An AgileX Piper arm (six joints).
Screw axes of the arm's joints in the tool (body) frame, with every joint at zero. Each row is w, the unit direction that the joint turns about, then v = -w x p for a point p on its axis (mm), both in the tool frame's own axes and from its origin. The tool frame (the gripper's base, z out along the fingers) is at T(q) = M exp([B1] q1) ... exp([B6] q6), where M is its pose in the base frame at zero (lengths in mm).
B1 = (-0.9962, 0, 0.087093, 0.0, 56.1, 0.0)
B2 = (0, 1, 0, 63.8, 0.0, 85.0)
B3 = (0, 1, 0, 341.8, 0.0, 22.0)
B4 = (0, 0, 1, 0.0, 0.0, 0.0)
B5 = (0, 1, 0, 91.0, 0.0, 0.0)
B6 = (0, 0, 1, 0.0, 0.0, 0.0)
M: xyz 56.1 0.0 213.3 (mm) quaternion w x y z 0.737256 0 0.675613 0
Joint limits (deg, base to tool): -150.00..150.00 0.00..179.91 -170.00..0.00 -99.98..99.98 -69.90..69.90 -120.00..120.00
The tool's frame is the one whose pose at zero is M.
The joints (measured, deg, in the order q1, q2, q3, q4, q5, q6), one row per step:
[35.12, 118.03, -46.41, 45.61, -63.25, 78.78]
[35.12, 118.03, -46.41, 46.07, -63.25, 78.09]
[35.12, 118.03, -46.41, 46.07, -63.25, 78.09]
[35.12, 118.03, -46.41, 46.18, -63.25, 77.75]
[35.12, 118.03, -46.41, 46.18, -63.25, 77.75]
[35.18, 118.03, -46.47, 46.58, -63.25, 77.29]
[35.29, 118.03, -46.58, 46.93, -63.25, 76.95]
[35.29, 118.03, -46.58, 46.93, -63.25, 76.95]
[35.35, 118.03, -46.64, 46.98, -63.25, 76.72]
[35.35, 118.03, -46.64, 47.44, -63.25, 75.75]
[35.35, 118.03, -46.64, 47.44, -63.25, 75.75]
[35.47, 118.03, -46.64, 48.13, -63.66, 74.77]
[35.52, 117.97, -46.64, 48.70, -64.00, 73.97]
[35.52, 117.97, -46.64, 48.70, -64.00, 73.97]
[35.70, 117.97, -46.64, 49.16, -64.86, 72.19]
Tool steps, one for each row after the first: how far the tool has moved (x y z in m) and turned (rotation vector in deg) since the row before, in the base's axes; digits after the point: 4 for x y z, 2 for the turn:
[-0.0001, -0.0006, -0.0002, -0.53, 0.17, -0.31]
[0.0000, 0.0000, 0.0000, 0.00, 0.00, 0.00]
[0.0000, -0.0001, 0.0000, -0.30, 0.06, -0.04]
[0.0000, 0.0000, 0.0000, 0.00, 0.00, 0.00]
[0.0000, -0.0001, 0.0000, -0.29, 0.09, -0.23]
[0.0000, 0.0004, 0.0002, -0.16, 0.03, -0.15]
[0.0000, 0.0000, 0.0000, 0.00, 0.00, 0.00]
[0.0000, 0.0004, 0.0002, -0.17, -0.01, 0.05]
[-0.0001, -0.0006, -0.0002, -0.80, 0.21, -0.26]
[0.0000, 0.0000, 0.0000, 0.00, 0.00, 0.00]
[-0.0004, -0.0005, 0.0003, -0.80, -0.11, -0.47]
[-0.0002, -0.0007, 0.0006, -0.62, -0.13, -0.44]
[0.0000, 0.0000, 0.0000, 0.00, 0.00, 0.00]
[-0.0005, 0.0000, 0.0011, -1.74, -0.46, -0.22]

